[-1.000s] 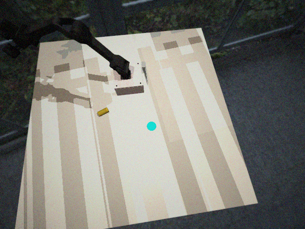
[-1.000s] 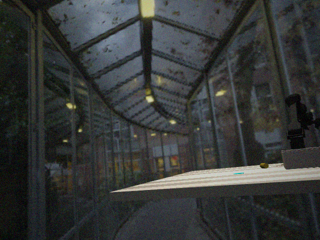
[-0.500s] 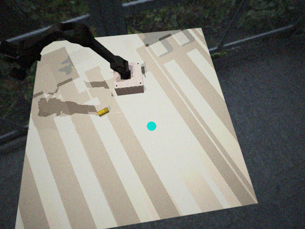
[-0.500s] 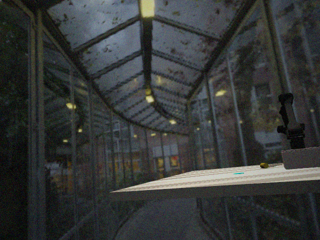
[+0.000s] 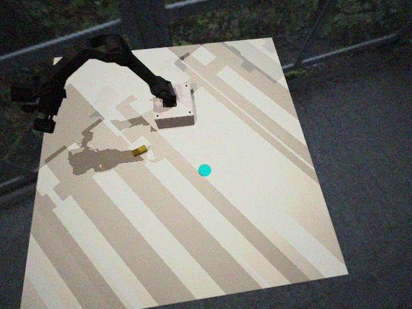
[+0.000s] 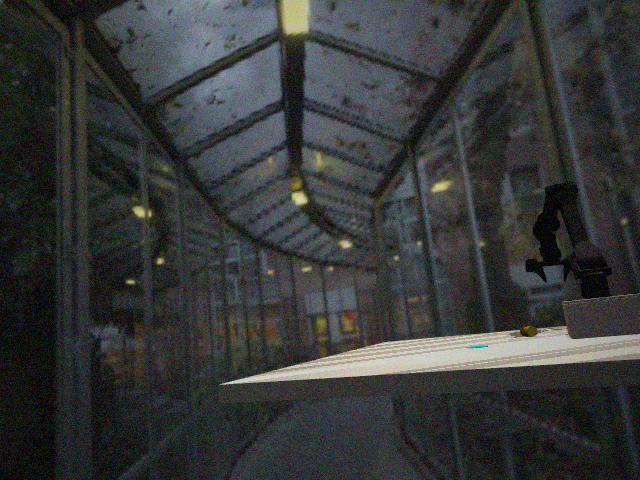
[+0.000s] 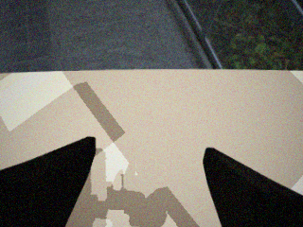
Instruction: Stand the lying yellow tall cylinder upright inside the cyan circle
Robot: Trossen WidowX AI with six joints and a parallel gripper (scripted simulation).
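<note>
Right now the yellow tall cylinder is 330 mm to the left of my gripper tip, 160 mm below it and 100 mm ahead of it. The rest, counted from my gripper tip: cyan circle 640 mm to the left, 220 mm ahead, 180 mm below.
</note>
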